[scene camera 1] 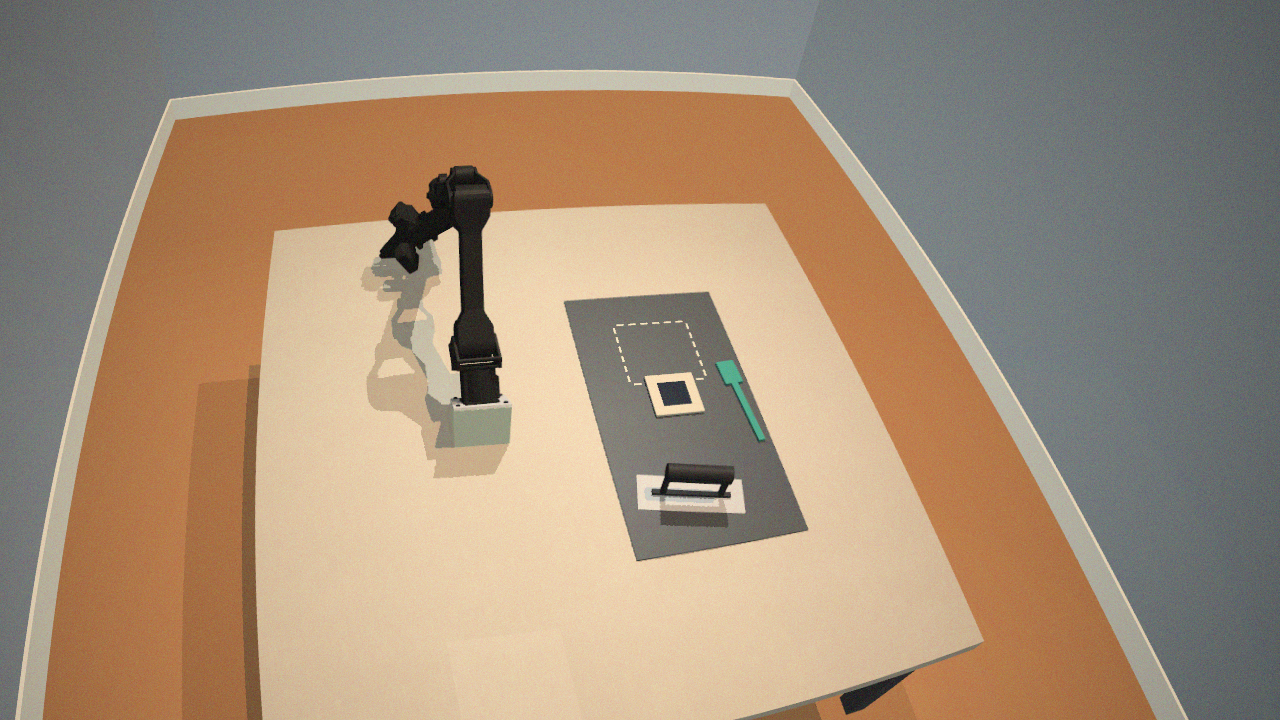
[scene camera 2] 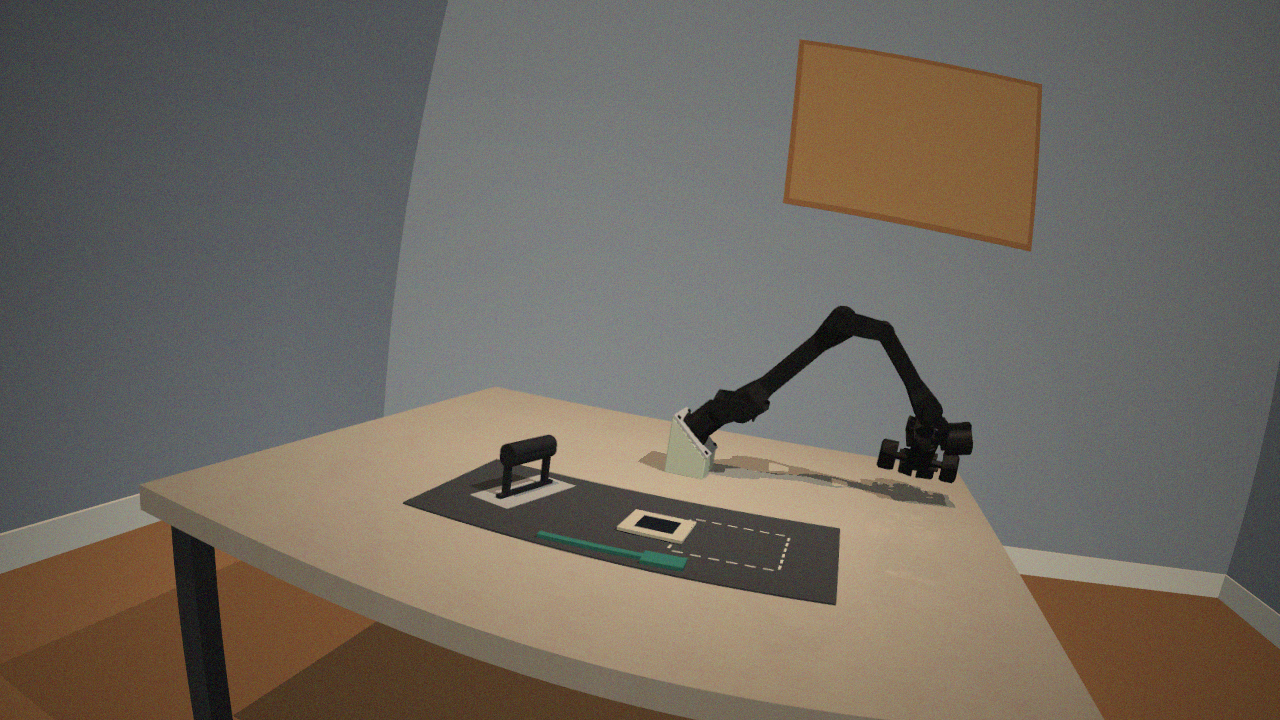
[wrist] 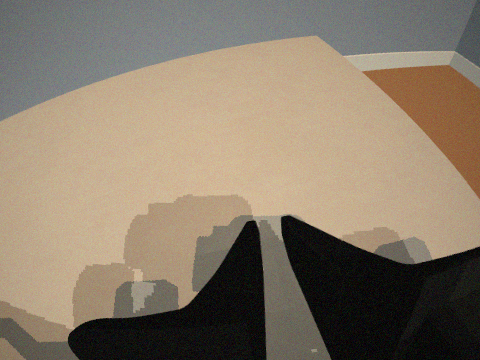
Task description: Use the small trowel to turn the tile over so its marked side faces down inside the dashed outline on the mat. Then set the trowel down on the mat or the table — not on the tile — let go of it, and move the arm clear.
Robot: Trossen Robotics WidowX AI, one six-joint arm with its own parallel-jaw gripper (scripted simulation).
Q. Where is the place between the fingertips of the gripper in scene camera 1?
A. At 380,254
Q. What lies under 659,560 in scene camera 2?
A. A green trowel.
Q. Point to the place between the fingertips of the gripper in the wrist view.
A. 268,227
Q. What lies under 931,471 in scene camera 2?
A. The gripper.
